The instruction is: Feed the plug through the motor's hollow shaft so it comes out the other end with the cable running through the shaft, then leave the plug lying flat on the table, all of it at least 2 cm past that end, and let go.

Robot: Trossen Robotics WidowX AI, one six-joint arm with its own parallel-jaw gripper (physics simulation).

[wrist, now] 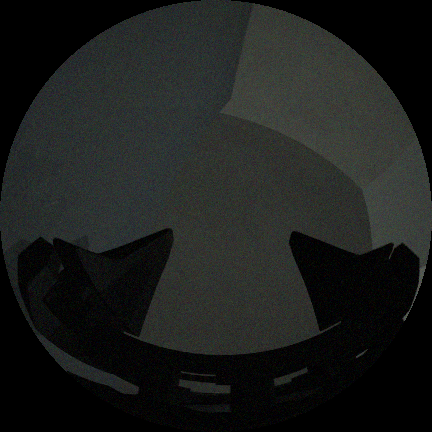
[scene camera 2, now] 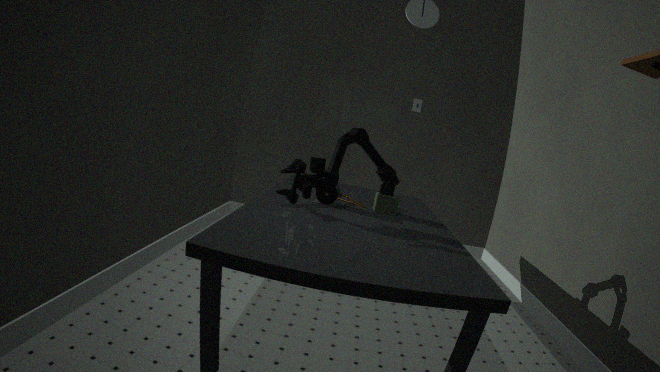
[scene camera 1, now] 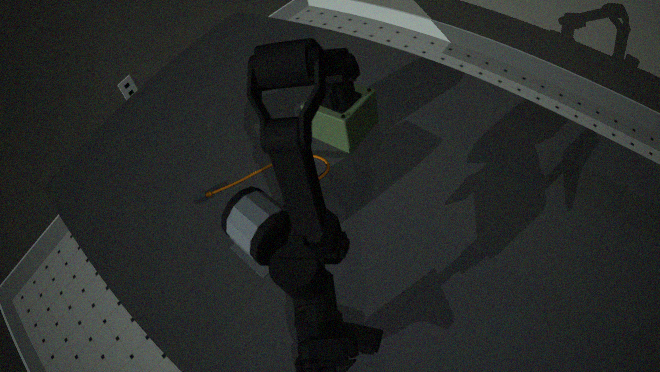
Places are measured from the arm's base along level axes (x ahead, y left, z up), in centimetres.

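Pixels of known places: gripper, fingertip midpoint: (wrist: 233, 236) (scene camera 2: 278, 182); arm's base, link origin: (scene camera 2: 386, 194) (scene camera 1: 339, 99).
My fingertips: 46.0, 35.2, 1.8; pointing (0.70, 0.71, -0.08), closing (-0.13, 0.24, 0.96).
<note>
Ahead of a thing's pixels: the offset from my fingertips to its top centre, as dx, dy, dz. "spot": to the spot under its first point. Level surfaces: height alone.
The motor {-17.9, -30.8, -0.6} (scene camera 1: 250, 225) (scene camera 2: 327, 194) is a pale grey faceted cylinder with black ends, lying on its side on the table, partly behind the arm in scene camera 1. An orange cable {spot: -24.2, -44.6, -10.4} (scene camera 1: 242, 180) (scene camera 2: 351, 201) runs over the table beyond the motor and loops behind the arm, where its other end is hidden. A small dark plug {-15.5, -49.6, -9.4} (scene camera 1: 200, 199) shows dimly at the cable's left end, apart from the motor. Whether anything is inside the shaft cannot be seen. My gripper (scene camera 2: 281, 181) (wrist: 233, 236) is open and empty, held above the table, beyond the motor from the arm's base.
The arm's green base block (scene camera 1: 332, 131) (scene camera 2: 385, 203) stands on the dark table {dz -10.8} (scene camera 1: 500, 280) (scene camera 2: 350, 260) near the cable loop. The arm's links reach over the cable and beside the motor. The table's near edge shows in scene camera 2. The arm casts broad shadows.
</note>
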